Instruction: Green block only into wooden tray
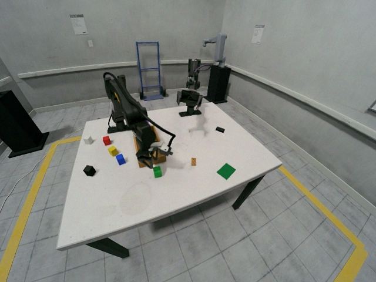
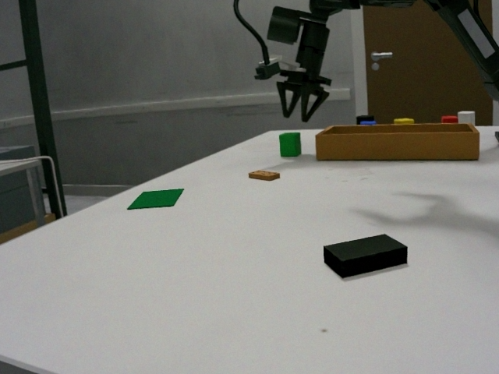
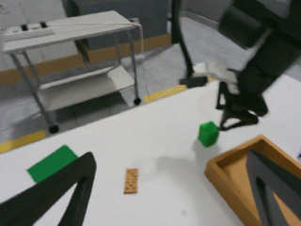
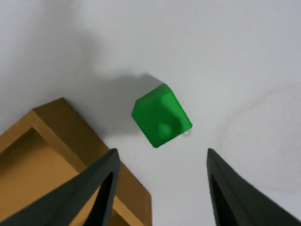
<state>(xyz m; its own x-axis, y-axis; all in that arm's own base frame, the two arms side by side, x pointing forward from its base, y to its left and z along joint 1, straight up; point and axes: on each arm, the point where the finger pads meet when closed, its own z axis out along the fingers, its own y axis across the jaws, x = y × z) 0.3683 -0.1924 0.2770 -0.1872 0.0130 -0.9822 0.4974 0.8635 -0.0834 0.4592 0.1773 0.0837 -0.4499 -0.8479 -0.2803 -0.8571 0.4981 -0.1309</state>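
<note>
The green block lies 1 cm ahead of my right hand, 1 cm to the left of it and 6 cm below it. From my right hand the other things lie so: wooden tray 21 cm behind, 2 cm to the left, 7 cm below; blue block 15 cm behind, 15 cm to the right, 6 cm below; yellow block 23 cm behind, 18 cm to the right, 6 cm below.
</note>
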